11 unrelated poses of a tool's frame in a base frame.
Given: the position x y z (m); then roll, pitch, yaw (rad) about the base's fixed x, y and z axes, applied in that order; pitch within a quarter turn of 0, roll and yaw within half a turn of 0.
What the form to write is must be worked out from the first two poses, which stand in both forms.
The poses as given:
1: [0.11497 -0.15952 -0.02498 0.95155 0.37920 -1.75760]
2: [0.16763 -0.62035 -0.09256 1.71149 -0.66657 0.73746]
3: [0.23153 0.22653 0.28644 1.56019 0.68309 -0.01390]
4: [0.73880 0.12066 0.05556 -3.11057 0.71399 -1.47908]
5: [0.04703 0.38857 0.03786 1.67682 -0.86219 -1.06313]
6: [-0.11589 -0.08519 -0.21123 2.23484 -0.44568 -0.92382]
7: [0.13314 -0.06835 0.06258 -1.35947 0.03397 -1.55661]
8: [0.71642 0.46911 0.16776 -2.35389 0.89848 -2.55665]
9: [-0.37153 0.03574 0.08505 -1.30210 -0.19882 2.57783]
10: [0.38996 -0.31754 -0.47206 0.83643 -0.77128 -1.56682]
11: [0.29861 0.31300 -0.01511 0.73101 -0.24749 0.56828]
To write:
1: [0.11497 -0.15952 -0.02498 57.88 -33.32 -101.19]
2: [0.16763 -0.62035 -0.09256 103.44 7.95 63.18]
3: [0.23153 0.22653 0.28644 85.86 30.17 -31.05]
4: [0.73880 0.12066 0.05556 -107.61 99.31 38.82]
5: [0.04703 0.38857 0.03786 56.66 -74.99 -5.15]
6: [-0.11589 -0.08519 -0.21123 104.10 -67.00 -1.76]
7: [0.13314 -0.06835 0.06258 -59.16 60.83 -72.67]
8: [0.71642 0.46911 0.16776 -11.20 117.86 -30.06]
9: [-0.37153 0.03574 0.08505 -14.13 -92.45 114.35]
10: [0.38996 -0.31754 -0.47206 3.06 -64.78 -62.26]
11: [0.29861 0.31300 -0.01511 44.56 -1.34 36.11]
